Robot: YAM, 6 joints.
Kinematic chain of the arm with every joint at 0, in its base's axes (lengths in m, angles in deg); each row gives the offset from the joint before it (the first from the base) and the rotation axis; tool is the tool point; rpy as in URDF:
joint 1: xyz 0 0 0.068 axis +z
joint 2: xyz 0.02 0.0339 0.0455 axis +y
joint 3: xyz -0.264 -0.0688 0 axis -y
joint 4: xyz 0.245 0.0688 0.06 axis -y
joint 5: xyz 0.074 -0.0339 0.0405 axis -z
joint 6: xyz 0.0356 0 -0.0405 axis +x
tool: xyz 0 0 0 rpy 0 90 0
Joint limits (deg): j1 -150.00..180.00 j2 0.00..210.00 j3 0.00..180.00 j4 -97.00..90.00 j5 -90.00..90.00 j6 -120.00..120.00
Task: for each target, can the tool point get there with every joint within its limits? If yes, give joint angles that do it. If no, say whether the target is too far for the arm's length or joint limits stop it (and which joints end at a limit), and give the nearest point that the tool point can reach.
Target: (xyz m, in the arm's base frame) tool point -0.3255 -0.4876 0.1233
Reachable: yes | joints -120.89 156.72 135.06 -17.62 54.58 59.55
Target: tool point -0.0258 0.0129 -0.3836
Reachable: no: joint limits stop it (at a limit: joint 2) | nearest point -0.0555 0.0277 -0.3285 | short by 0.064 m
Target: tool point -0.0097 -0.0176 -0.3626
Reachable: no: joint limits stop it (at a limit: joint 2) | nearest point -0.0234 -0.0424 -0.3199 | short by 0.051 m
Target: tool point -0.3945 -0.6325 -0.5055
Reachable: no: too far | nearest point -0.2683 -0.4302 -0.2718 | short by 0.334 m
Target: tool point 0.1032 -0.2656 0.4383
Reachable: yes | joints -63.92 74.76 82.15 -19.44 42.54 5.56
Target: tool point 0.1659 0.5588 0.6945
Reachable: no: too far | nearest point 0.1296 0.4366 0.5630 | short by 0.183 m
